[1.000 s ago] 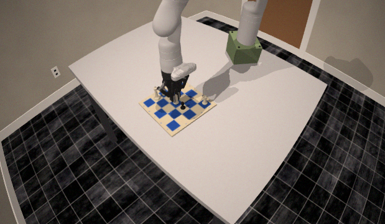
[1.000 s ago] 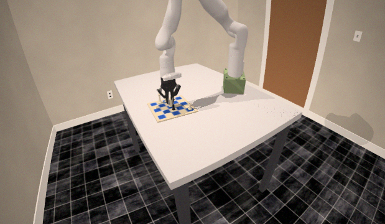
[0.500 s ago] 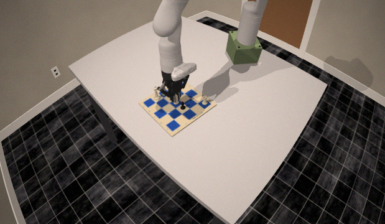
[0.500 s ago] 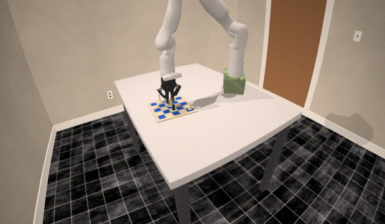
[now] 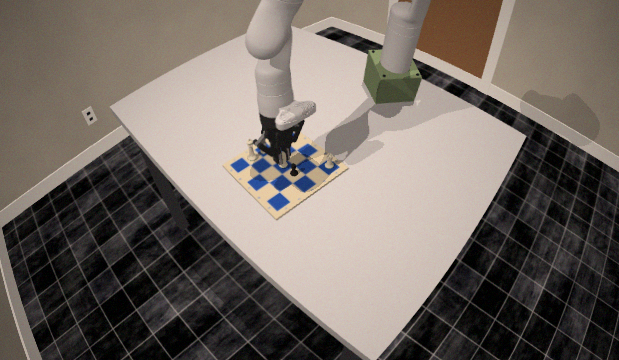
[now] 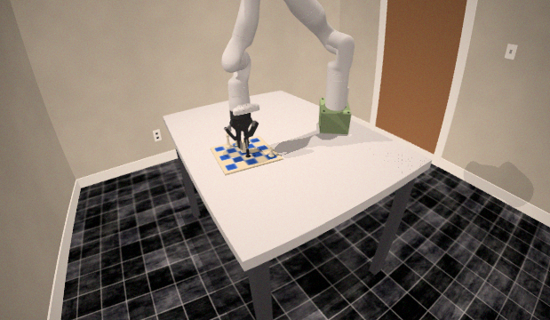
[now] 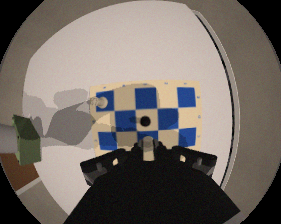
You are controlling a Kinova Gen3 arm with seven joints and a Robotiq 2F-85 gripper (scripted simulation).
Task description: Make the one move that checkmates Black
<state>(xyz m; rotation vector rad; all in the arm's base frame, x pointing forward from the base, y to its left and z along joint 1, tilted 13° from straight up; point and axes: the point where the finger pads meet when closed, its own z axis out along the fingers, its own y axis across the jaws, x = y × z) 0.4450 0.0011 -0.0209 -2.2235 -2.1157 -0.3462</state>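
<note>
My gripper is now 40 mm above the chessboard. Round my hand: white pawn (70 mm to the right, 20 mm below); black pawn (40 mm to the left, 20 mm below); tall black piece (40 mm behind, 70 mm to the right).
</note>
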